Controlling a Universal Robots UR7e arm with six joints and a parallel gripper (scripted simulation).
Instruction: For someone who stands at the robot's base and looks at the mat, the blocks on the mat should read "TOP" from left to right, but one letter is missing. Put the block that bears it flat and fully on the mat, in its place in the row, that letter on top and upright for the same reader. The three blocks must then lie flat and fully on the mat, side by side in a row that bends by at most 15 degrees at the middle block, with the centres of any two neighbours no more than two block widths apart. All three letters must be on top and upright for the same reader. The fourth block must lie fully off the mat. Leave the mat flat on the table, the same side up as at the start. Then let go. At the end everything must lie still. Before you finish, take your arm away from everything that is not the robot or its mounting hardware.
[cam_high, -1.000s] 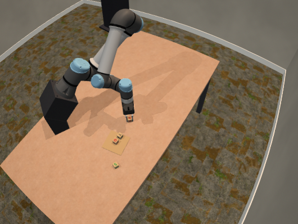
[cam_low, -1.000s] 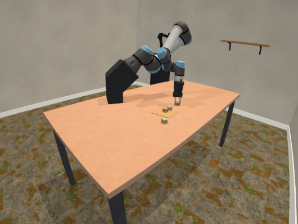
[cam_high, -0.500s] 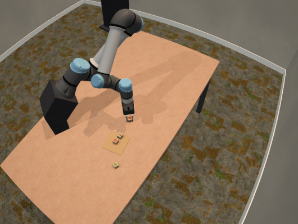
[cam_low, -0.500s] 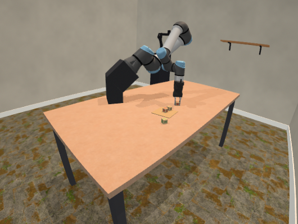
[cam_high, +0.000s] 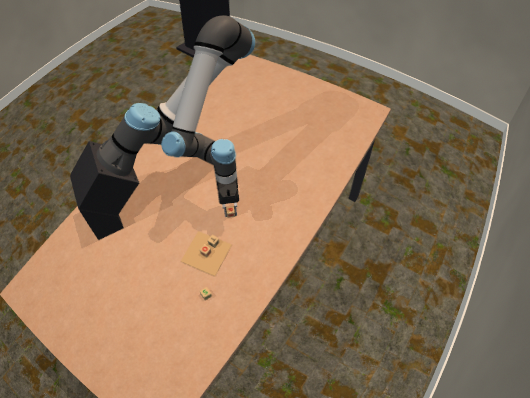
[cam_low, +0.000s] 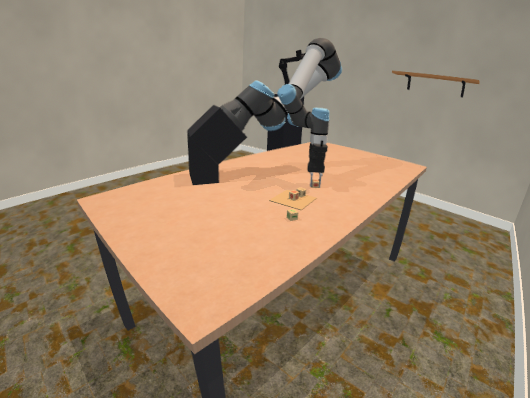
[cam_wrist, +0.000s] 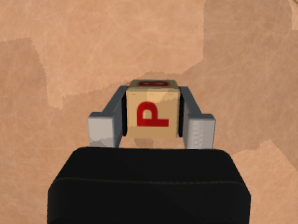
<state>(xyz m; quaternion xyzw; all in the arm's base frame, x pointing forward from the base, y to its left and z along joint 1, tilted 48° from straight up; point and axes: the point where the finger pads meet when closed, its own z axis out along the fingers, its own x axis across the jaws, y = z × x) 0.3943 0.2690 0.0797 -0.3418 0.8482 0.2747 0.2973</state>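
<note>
Now: hand 180 mm to the left of the mat, 50 mm short of it and 20 mm above it. From my hand the other things lie so: T block 130 mm to the right, 50 mm ahead.
</note>
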